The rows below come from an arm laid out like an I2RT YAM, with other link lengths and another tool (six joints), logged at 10 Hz.
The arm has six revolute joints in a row. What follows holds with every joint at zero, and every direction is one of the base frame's. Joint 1 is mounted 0.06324 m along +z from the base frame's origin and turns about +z. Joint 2 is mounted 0.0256 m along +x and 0.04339 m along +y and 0.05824 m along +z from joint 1 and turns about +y. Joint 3 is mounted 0.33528 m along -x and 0.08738 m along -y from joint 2 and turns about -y. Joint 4 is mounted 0.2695 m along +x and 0.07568 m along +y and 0.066 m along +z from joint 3 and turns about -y. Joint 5 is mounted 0.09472 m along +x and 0.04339 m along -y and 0.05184 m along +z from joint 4 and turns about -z. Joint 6 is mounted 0.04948 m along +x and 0.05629 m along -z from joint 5 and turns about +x. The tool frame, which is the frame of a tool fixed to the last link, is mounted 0.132 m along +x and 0.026 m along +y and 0.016 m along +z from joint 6; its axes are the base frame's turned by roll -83.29, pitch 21.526 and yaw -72.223 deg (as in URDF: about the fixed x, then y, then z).
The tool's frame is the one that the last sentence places.
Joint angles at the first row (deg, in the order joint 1, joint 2, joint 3, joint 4, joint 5, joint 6):
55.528, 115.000, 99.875, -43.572, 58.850, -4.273
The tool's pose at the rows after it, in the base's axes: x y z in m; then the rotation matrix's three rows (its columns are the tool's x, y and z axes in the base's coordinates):
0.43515 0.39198 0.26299; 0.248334 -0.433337 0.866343; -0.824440 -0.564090 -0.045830; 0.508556 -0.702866 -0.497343
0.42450 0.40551 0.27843; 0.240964 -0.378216 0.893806; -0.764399 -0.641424 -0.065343; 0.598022 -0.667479 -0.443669
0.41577 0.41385 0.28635; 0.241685 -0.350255 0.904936; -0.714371 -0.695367 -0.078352; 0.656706 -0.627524 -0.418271
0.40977 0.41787 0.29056; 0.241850 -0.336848 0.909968; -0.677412 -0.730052 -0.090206; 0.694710 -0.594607 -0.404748
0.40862 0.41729 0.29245; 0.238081 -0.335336 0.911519; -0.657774 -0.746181 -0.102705; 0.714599 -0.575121 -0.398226
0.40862 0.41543 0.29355; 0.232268 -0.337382 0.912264; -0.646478 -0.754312 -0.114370; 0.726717 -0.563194 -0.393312
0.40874 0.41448 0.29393; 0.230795 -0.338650 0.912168; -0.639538 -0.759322 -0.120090; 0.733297 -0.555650 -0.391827
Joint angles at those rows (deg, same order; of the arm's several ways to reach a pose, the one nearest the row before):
58.456, 115.001, 99.899, -39.704, 65.997, -11.989
60.861, 114.999, 99.961, -36.053, 70.827, -19.355
62.434, 115.001, 99.964, -33.912, 73.472, -24.774
63.396, 115.000, 99.963, -32.906, 75.112, -28.249
63.592, 115.000, 99.960, -32.574, 75.985, -29.979
63.592, 114.999, 99.962, -32.598, 76.641, -30.787
63.571, 115.000, 99.962, -32.600, 76.904, -31.309

